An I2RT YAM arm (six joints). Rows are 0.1 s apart.
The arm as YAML. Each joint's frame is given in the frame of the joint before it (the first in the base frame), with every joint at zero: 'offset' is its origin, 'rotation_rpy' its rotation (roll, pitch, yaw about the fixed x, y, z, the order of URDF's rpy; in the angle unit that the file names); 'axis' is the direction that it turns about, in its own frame. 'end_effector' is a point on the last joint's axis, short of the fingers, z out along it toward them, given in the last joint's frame.
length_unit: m
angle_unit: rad
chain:
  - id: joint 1
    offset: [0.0, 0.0, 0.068]
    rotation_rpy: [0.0, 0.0, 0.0]
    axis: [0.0, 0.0, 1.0]
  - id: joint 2
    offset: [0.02, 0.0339, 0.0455]
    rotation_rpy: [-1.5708, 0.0, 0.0]
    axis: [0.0, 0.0, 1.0]
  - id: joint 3
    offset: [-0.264, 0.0, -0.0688]
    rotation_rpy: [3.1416, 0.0, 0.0]
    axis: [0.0, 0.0, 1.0]
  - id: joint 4
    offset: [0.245, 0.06, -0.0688]
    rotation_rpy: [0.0, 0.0, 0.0]
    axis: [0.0, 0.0, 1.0]
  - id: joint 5
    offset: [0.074, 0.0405, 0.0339]
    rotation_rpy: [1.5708, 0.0, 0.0]
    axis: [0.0, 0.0, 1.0]
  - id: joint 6
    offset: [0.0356, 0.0, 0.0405]
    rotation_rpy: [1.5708, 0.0, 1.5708]
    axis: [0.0, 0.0, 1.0]
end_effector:
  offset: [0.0, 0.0, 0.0]
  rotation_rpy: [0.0, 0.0, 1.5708]
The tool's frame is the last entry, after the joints.
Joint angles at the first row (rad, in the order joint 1, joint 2, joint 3, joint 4, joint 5, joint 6):
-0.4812, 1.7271, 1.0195, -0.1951, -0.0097, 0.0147
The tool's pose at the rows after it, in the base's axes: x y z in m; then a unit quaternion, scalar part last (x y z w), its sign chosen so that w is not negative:
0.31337 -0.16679 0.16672 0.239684 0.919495 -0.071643 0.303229
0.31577 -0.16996 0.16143 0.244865 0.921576 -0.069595 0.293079
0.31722 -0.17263 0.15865 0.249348 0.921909 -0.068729 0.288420
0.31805 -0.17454 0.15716 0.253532 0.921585 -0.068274 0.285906
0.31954 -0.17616 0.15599 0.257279 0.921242 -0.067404 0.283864
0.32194 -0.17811 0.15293 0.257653 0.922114 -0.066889 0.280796
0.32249 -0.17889 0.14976 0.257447 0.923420 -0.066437 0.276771
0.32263 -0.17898 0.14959 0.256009 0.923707 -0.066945 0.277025
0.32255 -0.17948 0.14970 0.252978 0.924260 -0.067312 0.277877
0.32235 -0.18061 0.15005 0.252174 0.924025 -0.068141 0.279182
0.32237 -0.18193 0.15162 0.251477 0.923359 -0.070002 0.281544
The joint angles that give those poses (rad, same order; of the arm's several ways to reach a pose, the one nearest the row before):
-0.4892, 1.7508, 1.0229, -0.2092, -0.0013, 0.0212
-0.4938, 1.7775, 1.0382, -0.2195, -0.0006, 0.0258
-0.4984, 1.7935, 1.0485, -0.2237, -0.0002, 0.0300
-0.5018, 1.8030, 1.0553, -0.2264, 0.0006, 0.0349
-0.5037, 1.8133, 1.0645, -0.2298, 0.0010, 0.0406
-0.5053, 1.8309, 1.0752, -0.2295, 0.0006, 0.0395
-0.5064, 1.8416, 1.0771, -0.2291, 0.0006, 0.0372
-0.5064, 1.8423, 1.0771, -0.2275, 0.0006, 0.0341
-0.5079, 1.8423, 1.0771, -0.2256, -0.0017, 0.0269
-0.5110, 1.8423, 1.0778, -0.2233, -0.0029, 0.0227
-0.5140, 1.8404, 1.0809, -0.2226, -0.0025, 0.0185

